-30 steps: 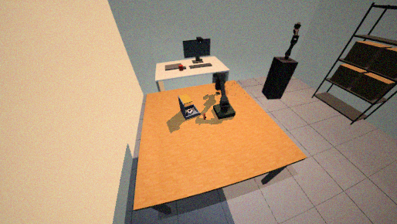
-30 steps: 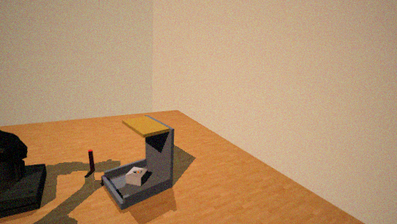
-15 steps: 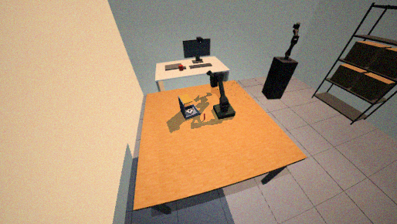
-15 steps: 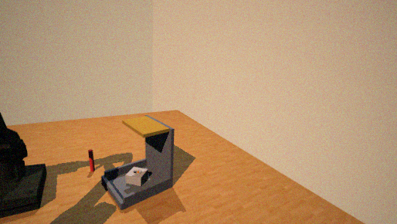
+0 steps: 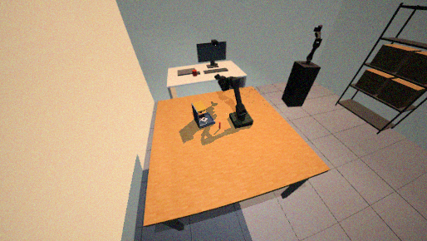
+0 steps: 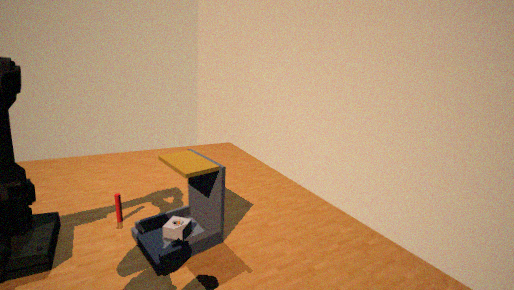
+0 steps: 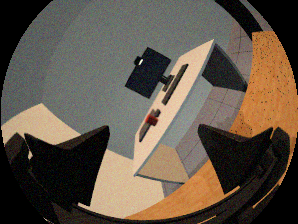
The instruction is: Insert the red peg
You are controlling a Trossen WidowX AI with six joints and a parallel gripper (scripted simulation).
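Now: the red peg 610 mm to the left of my gripper tip, 180 mm below it and 40 mm ahead of it. The rest, counted from my gripper tip: back wall (520 mm to the left, 260 mm ahead, 120 mm below); then yellow roof (500 mm to the left, 220 mm ahead, 30 mm below).
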